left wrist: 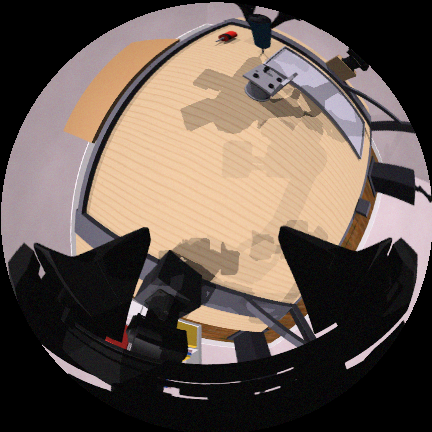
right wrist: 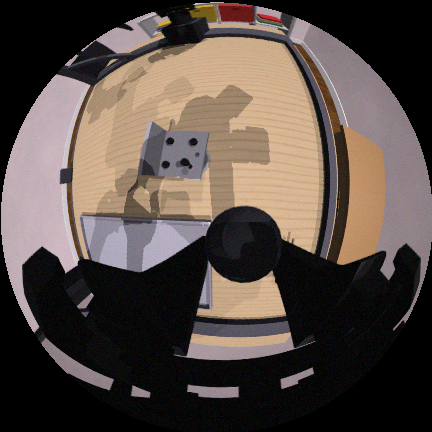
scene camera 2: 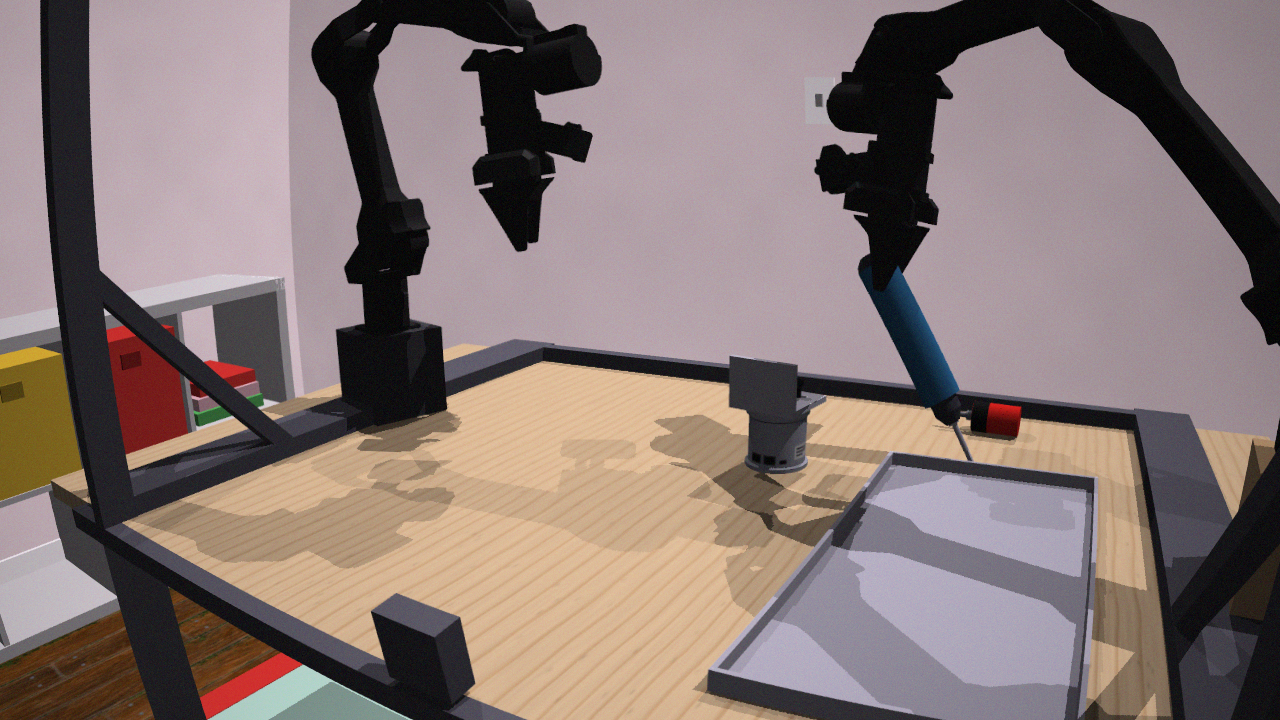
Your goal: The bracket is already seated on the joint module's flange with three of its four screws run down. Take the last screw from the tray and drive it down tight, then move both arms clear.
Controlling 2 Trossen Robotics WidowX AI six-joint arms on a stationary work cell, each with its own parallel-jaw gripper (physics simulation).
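Frame: origin at the left arm's base, x right, y back, z down, level; millimetres.
Seen in the pictures: left gripper, fingertip midpoint: [left wrist: 215,233] [scene camera 2: 527,246]; right gripper, fingertip midpoint: [right wrist: 238,241] [scene camera 2: 883,289]; left arm's base at its link origin: [left wrist: 164,303] [scene camera 2: 387,327].
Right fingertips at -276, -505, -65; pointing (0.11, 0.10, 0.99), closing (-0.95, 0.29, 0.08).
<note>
Offsets run from my right fingertips to a thing's top centre, as dx, dy, dz. "pt": to the spot under its first point.
The grey L-shaped bracket [scene camera 2: 762,385] [left wrist: 261,80] [right wrist: 198,152] sits on the round joint module @[+99, +57, +104] [scene camera 2: 776,440] [left wrist: 257,93]. Dark screw heads show at four spots on its plate; the one at the lower middle [right wrist: 185,162] looks taller in the right wrist view, though its height is hard to tell. The grey tray @[+205, -202, +152] [scene camera 2: 984,626] [right wrist: 172,245] shows no screw. My right gripper [scene camera 2: 884,279] is shut on the blue screwdriver [scene camera 2: 911,335] [left wrist: 261,32] [right wrist: 243,245], which leans, its tip behind the tray, apart from the bracket. My left gripper [scene camera 2: 528,244] [left wrist: 215,233] is open and empty, high at the left.
A red and black cylindrical tool @[-132, -67, +133] [scene camera 2: 1004,420] [left wrist: 228,36] lies near the back rim, beyond the screwdriver. A dark rim @[pt -56, +436, +153] [scene camera 2: 626,360] runs round the table. A dark block @[+558, -46, +110] [scene camera 2: 422,644] stands at the front edge. The left arm's base [scene camera 2: 391,371] stands at the left.
</note>
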